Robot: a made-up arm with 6 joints.
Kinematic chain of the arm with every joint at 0, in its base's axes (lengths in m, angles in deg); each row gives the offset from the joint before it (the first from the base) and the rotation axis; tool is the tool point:
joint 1: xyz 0 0 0.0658 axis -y
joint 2: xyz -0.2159 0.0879 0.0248 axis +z
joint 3: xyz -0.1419 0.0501 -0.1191 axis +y
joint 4: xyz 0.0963 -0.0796 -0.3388 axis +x
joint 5: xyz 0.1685 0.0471 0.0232 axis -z
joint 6: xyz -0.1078 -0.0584 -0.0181 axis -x
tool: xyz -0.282 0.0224 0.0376
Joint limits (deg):
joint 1: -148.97..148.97
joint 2: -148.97..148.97
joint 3: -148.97..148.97
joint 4: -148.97..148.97
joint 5: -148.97..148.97
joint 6: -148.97..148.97
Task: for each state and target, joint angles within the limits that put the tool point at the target. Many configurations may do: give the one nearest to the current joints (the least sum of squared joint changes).
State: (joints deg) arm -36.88 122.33 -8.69 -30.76 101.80 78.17
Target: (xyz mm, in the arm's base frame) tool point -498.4 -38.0 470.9
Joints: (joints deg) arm -56.24 129.87 -23.19 18.54 88.51 73.69
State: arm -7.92 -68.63 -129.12 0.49 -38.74 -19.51
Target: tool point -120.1 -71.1 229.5
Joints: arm -35.37 -48.05 -140.88 4.99 -8.43 -14.46
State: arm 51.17 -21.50 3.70 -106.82 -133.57 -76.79
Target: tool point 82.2 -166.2 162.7
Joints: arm 55.89 -39.93 -20.18 -95.03 -124.56 -77.85
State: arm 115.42 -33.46 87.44 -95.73 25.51 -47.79
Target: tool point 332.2 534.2 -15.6
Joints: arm 147.84 -73.42 65.46 -97.21 -3.86 -49.17
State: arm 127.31 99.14 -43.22 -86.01 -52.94 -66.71
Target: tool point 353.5 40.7 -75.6
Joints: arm 134.89 91.47 -39.03 -116.72 -43.90 -63.34
